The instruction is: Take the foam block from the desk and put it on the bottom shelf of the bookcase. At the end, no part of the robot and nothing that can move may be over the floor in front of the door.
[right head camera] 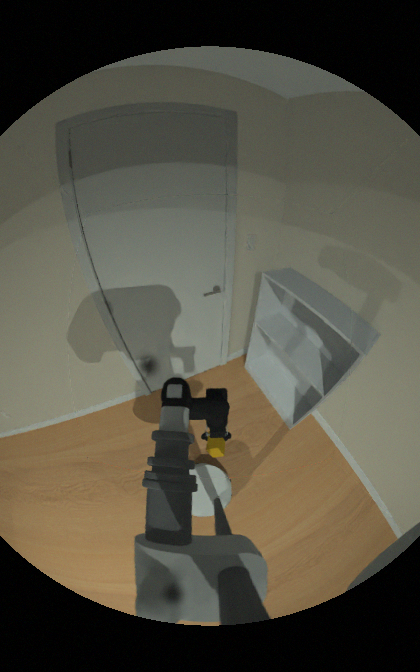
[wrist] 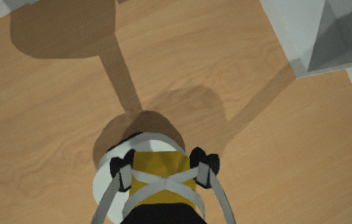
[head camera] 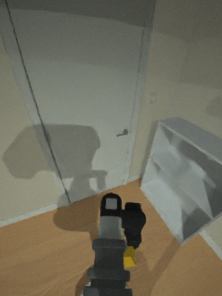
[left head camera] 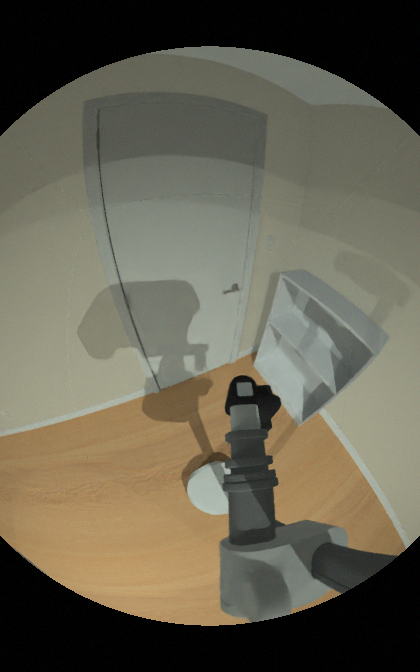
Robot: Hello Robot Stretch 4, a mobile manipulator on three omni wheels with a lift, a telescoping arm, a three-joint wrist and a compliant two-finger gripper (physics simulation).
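Observation:
My gripper is shut on the yellow foam block, which sits between the two fingertips, high above the floor and over the round white base. The left head camera view does not show the block; the wrist hides it. The grey bookcase stands against the right wall near the corner, with its open front towards me. Its bottom shelf lies below a middle shelf. The gripper is apart from the bookcase. The desk does not show.
The closed door is ahead, left of the bookcase. The wooden floor runs up to the door and bookcase. My white base is below the arm. Shadows fall on the door.

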